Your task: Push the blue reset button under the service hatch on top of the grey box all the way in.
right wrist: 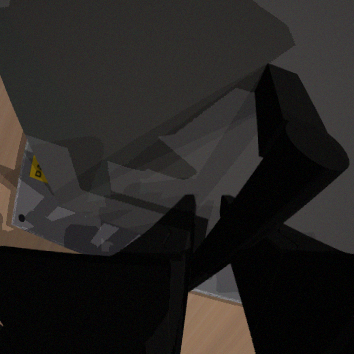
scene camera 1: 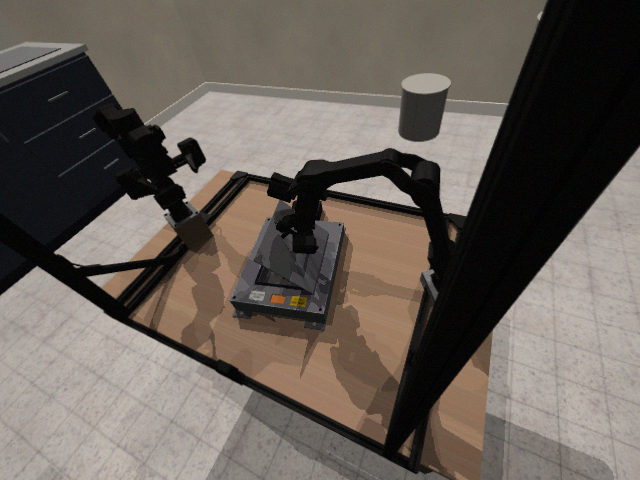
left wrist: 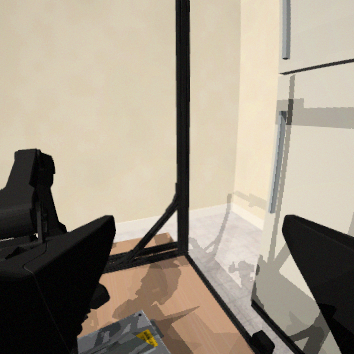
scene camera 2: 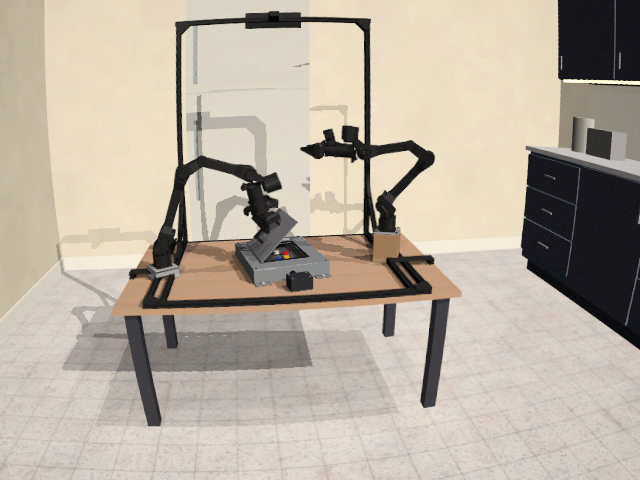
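Note:
The grey box [scene camera 1: 334, 258] [scene camera 2: 289, 272] [left wrist: 120, 337] lies on the table. Its service hatch [scene camera 1: 281, 260] [scene camera 2: 283, 229] [right wrist: 140, 65] is tilted steeply open. In scene camera 2 the blue button [scene camera 2: 278, 258] shows small inside the opening; how deep it sits is too small to tell. It does not show in the wrist views. My right gripper [scene camera 2: 266, 224] [right wrist: 206, 203] is shut on the hatch's black bar handle [right wrist: 280, 185], above the box. My left gripper [scene camera 2: 305, 149] [left wrist: 199, 223] is open and empty, high above the table, away from the box.
A red button [scene camera 2: 285, 253] and a yellow one lie close to the blue one. A small black block [scene camera 2: 299, 281] stands on the table by the box. Black frame rails [scene camera 2: 289, 300] run along the table edges, with an upright post [scene camera 2: 367, 129] behind the left arm.

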